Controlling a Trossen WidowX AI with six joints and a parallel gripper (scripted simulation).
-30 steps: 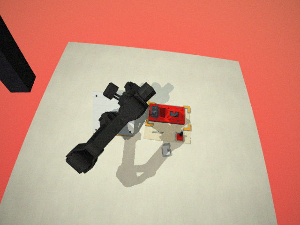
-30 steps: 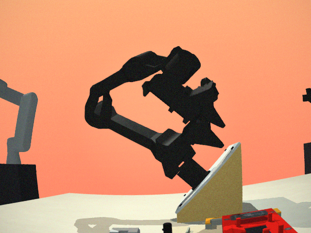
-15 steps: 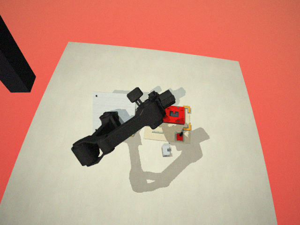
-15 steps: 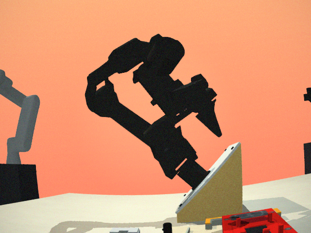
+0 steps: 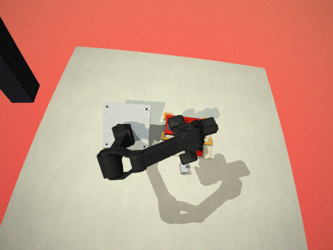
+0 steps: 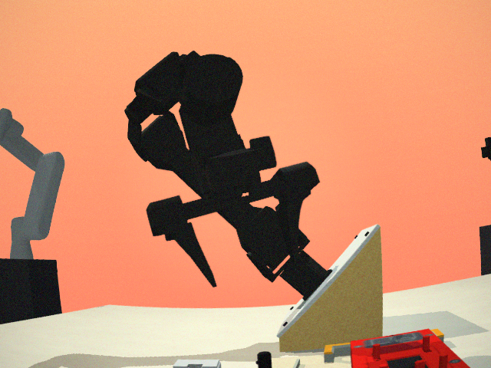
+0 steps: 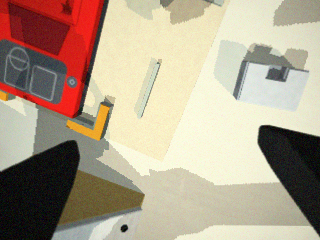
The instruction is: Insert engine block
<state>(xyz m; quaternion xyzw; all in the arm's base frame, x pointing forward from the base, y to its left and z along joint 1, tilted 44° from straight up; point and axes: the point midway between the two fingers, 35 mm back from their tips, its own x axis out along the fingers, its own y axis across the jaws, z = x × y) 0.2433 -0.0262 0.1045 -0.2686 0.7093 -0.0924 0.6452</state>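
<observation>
Now: gripper tip 40 mm short of the engine block, 70 mm to the left of it and 110 mm above it.
</observation>
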